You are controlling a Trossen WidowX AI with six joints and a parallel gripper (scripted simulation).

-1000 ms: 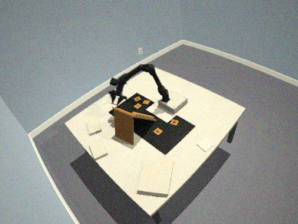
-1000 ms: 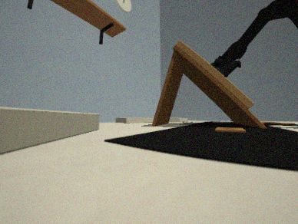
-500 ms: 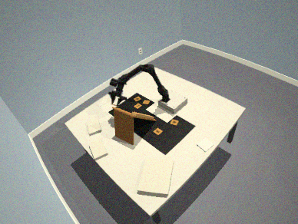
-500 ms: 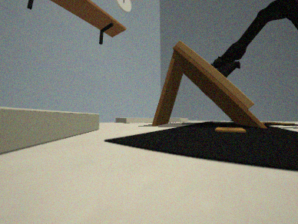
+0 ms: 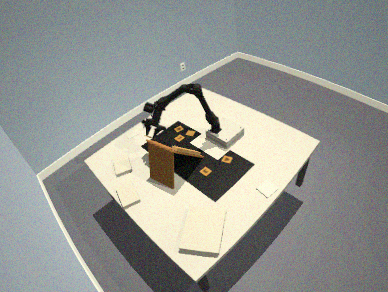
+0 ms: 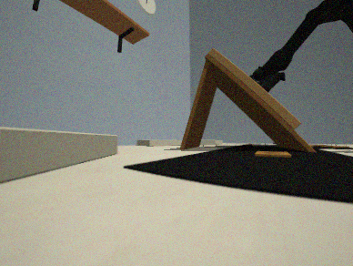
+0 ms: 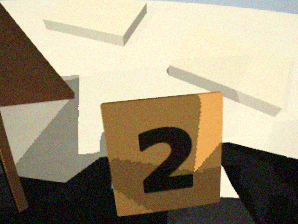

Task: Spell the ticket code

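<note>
Right now the white ticket is 90 mm behind my gripper tip, 210 mm to the left of it and 80 mm below it. The rest, counted from my gripper tip: grey-blue piece 240 mm behind, 320 mm to the right, 170 mm below; black mat 190 mm behind, 250 mm to the left, 170 mm below; letter tile right at my gripper tip.
</note>
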